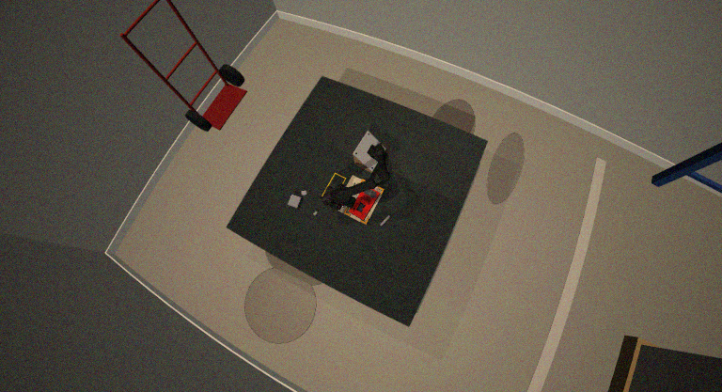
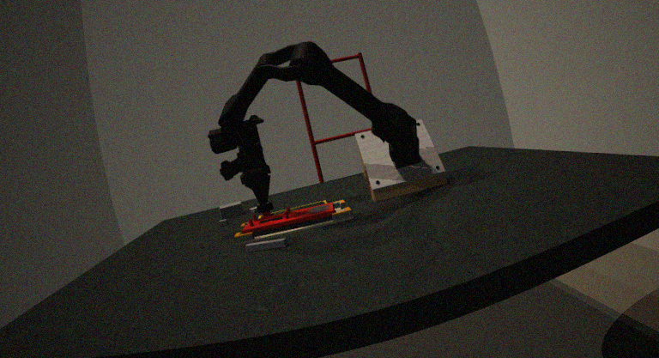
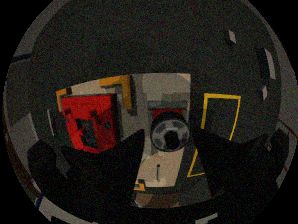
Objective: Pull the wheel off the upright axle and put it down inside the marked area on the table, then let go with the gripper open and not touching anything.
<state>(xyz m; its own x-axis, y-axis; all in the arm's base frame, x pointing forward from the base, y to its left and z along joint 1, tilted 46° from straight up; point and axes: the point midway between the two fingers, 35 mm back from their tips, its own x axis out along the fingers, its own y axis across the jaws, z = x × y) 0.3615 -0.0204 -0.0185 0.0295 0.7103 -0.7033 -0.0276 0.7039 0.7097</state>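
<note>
My gripper tip is now right at the dark wheel.
</note>
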